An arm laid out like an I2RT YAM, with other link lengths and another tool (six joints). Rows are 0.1 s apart.
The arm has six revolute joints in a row. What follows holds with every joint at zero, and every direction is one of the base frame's. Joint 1 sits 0.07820 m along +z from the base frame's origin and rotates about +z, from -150.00 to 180.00 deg. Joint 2 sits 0.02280 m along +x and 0.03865 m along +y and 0.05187 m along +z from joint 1 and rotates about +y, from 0.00 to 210.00 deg. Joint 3 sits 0.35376 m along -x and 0.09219 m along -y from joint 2 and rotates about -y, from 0.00 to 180.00 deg. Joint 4 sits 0.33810 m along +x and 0.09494 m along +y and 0.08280 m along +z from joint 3 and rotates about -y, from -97.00 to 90.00 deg. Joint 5 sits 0.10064 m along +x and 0.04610 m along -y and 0.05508 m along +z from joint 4 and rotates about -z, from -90.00 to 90.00 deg. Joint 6 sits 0.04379 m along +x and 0.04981 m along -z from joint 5 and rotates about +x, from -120.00 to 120.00 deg. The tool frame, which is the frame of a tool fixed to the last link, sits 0.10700 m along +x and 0.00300 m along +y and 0.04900 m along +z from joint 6; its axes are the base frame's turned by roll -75.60, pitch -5.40 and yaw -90.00 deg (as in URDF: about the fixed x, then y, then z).
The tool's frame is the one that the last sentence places.
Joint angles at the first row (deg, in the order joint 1, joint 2, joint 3, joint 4, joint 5, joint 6):
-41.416, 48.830, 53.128, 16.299, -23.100, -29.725
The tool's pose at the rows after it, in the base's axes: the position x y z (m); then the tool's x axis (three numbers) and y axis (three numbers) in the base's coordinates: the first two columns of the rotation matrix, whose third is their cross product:
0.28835, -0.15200, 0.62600, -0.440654, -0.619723, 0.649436, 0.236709, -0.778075, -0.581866
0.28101, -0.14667, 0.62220, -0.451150, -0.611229, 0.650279, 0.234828, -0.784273, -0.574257
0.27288, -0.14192, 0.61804, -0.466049, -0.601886, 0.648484, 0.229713, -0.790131, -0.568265
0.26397, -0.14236, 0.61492, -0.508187, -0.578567, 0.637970, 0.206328, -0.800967, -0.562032
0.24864, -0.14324, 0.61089, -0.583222, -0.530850, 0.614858, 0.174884, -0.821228, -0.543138
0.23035, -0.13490, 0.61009, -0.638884, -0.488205, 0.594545, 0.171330, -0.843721, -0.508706
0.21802, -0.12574, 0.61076, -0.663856, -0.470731, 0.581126, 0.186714, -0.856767, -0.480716
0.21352, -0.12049, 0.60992, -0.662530, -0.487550, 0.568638, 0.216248, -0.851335, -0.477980
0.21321, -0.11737, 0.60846, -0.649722, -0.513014, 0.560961, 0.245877, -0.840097, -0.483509
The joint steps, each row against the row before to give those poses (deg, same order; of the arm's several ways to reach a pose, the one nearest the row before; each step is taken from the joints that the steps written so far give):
-0.015, -0.681, -0.773, 0.306, 1.119, -0.237
0.010, -1.745, -1.492, 0.302, 0.459, -0.195
-0.022, -1.909, -1.593, 0.247, 0.781, -0.123
-0.005, -1.755, -1.736, 0.953, 2.744, -0.256
-0.032, -2.572, -3.119, 3.152, 4.530, -0.340
0.049, -3.078, -2.905, 3.360, 2.542, -0.273
-0.025, -2.054, -1.715, 2.311, 0.407, 0.240
-0.023, -0.861, -0.840, 0.980, -0.815, 1.403
0.052, -0.218, -0.413, 0.430, -1.189, 1.460

